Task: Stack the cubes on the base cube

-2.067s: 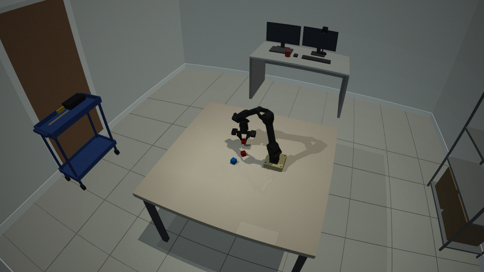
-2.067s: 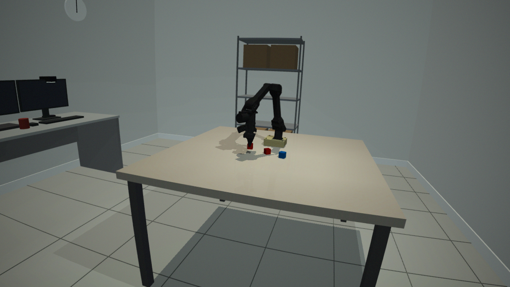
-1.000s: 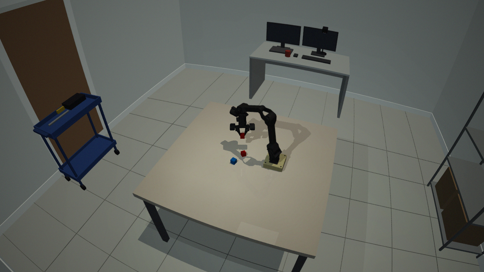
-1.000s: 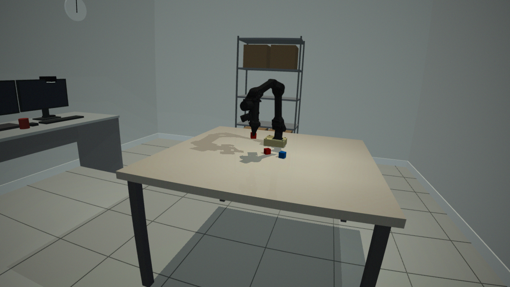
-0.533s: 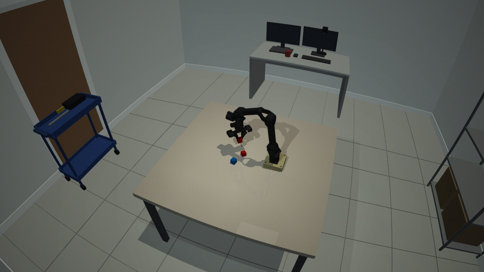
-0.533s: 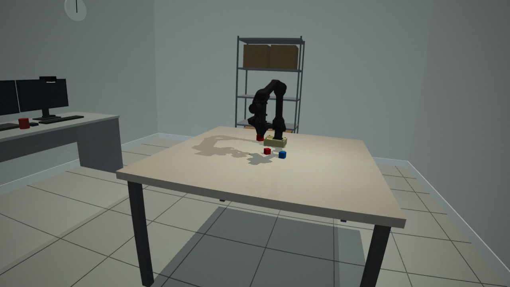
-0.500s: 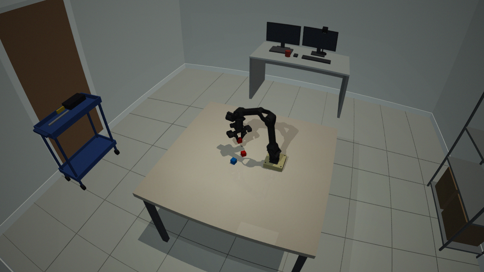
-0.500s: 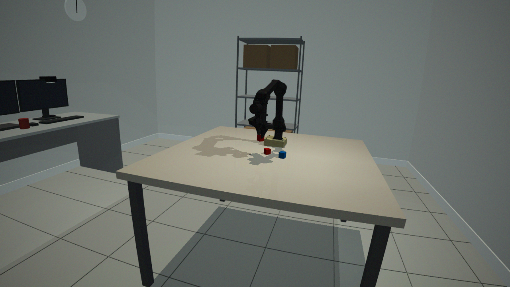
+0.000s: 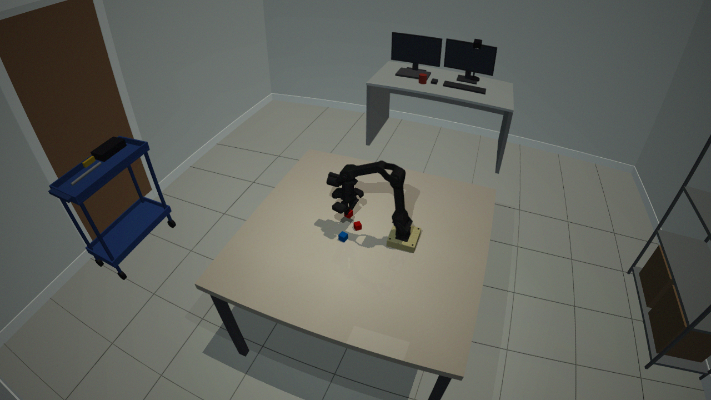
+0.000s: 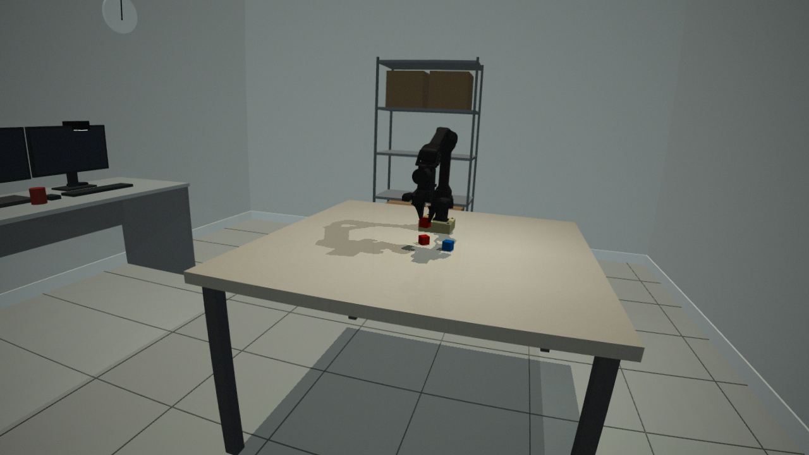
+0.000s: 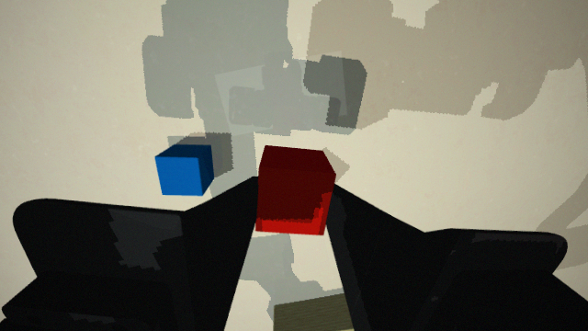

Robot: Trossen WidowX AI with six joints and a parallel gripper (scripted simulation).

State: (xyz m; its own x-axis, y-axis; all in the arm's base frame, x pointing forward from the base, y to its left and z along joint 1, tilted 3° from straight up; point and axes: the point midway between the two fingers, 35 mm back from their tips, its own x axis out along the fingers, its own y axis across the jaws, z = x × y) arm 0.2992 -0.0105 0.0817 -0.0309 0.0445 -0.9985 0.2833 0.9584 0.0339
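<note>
Now: gripper tip 9 cm to the right of the blue cube, 8 cm above it and 1 cm past it. Round my gripper tip: red cube right at my gripper tip.
</note>
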